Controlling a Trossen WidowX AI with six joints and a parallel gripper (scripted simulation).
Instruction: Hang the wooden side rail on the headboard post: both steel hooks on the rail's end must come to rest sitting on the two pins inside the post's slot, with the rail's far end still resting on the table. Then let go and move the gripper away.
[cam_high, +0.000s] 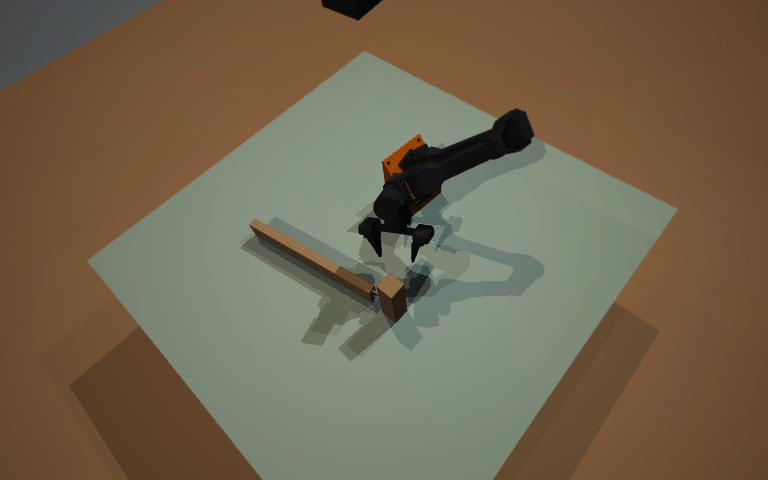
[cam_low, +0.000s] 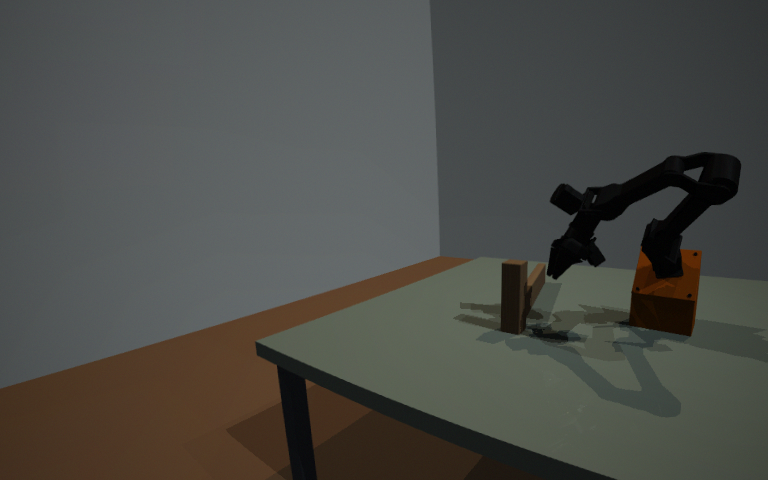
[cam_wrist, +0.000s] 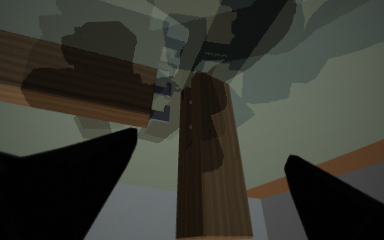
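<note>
The headboard post is 80 mm ahead of my gripper tip, 40 mm to the left of it and 60 mm below it.
</note>
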